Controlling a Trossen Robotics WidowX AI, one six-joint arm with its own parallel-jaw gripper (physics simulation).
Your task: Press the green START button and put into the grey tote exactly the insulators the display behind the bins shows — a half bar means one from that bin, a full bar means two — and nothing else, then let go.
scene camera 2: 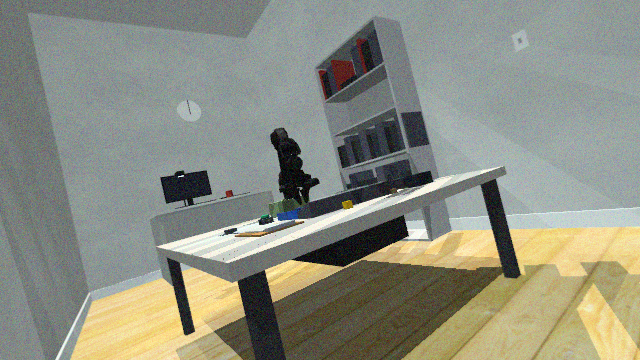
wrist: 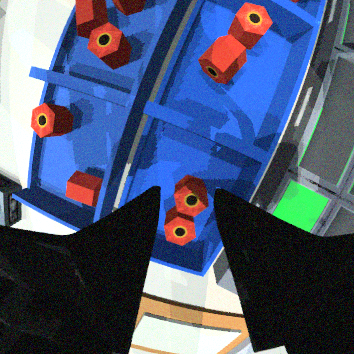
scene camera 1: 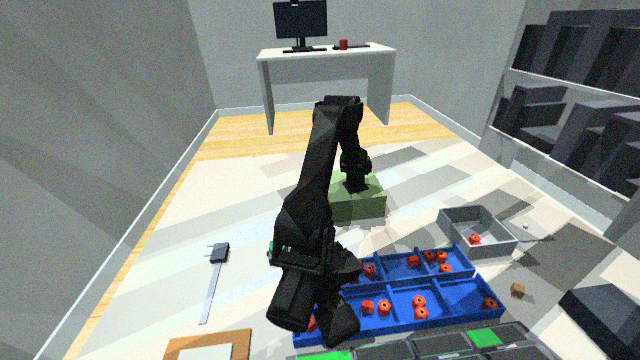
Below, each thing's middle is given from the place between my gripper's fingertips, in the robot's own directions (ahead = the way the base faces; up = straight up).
The display strip [scene camera 2: 319,207] is 140 mm ahead of my hand, 120 mm to the left of it and 20 mm below it. The rest, counted from my hand: grey tote [scene camera 1: 458,223] (80 mm behind, 460 mm to the left, 20 mm below); brown board [wrist: 149,303] (60 mm ahead, 260 mm to the right, 40 mm below); grey hand tool [scene camera 1: 219,253] (200 mm behind, 250 mm to the right, 40 mm below).
